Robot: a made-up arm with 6 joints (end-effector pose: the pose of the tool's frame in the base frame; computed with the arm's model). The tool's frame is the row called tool.
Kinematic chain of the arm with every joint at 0, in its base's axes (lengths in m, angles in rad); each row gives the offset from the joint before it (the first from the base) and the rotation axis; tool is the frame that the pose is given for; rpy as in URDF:
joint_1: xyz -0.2 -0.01 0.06 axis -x
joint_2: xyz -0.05 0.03 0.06 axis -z
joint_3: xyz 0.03 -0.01 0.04 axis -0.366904 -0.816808 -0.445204
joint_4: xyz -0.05 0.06 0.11 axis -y
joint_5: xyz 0.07 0 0.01 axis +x
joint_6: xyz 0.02 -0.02 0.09 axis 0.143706 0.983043 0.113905
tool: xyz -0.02 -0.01 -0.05 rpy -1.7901 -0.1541 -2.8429
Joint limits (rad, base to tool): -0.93..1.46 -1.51..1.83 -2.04..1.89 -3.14..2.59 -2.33..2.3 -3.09..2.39
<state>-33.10 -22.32 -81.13 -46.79 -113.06 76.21</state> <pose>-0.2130 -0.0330 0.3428 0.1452 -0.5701 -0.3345 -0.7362</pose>
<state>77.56 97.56 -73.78 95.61 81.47 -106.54</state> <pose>-0.3636 0.1560 0.3046 0.7602 0.6284 -0.0042 0.1647</pose>
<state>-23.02 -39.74 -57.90 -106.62 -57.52 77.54</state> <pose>-0.2729 0.0504 0.2768 0.2559 0.5102 0.7596 0.3120</pose>
Working (the frame after each row of the table, in the pose's form):
after joint_1: -0.2000 -0.0100 0.0600 0.9799 0.1995 0.0000 0.0000
after joint_2: -0.2500 -0.0059 0.1270 0.9216 0.1877 -0.0678 0.3331
after joint_3: -0.2205 -0.0109 0.1683 0.7281 0.1816 0.3237 0.5763
after joint_4: -0.1953 -0.0306 0.2993 0.1755 -0.3536 0.7773 0.4899
after joint_5: -0.2442 -0.0482 0.2514 0.0163 0.3944 -0.4457 -0.8035
after joint_6: -0.3098 0.0196 0.2507 0.3089 0.7718 -0.4379 -0.3424

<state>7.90 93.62 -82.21 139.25 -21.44 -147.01</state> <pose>-0.3907 0.0289 0.3833 0.1435 0.4069 -0.8446 -0.3171</pose>
Working (the frame after each row of the table, in the pose's form):
after joint_1: -0.2000 -0.0100 0.0600 0.9976 -0.0689 0.0000 0.0000
after joint_2: -0.2500 0.0280 0.1153 0.6828 -0.0471 -0.0502 -0.7274
after joint_3: -0.2619 0.0044 0.1590 0.7657 0.5051 0.1672 -0.3614
after joint_4: -0.2647 -0.0610 0.2769 0.4233 -0.1630 -0.6596 -0.5993
after joint_5: -0.3095 -0.0722 0.3304 0.3856 -0.2389 -0.5366 -0.7115
after joint_6: -0.3440 0.0098 0.3618 0.5070 0.7330 0.4439 0.0929

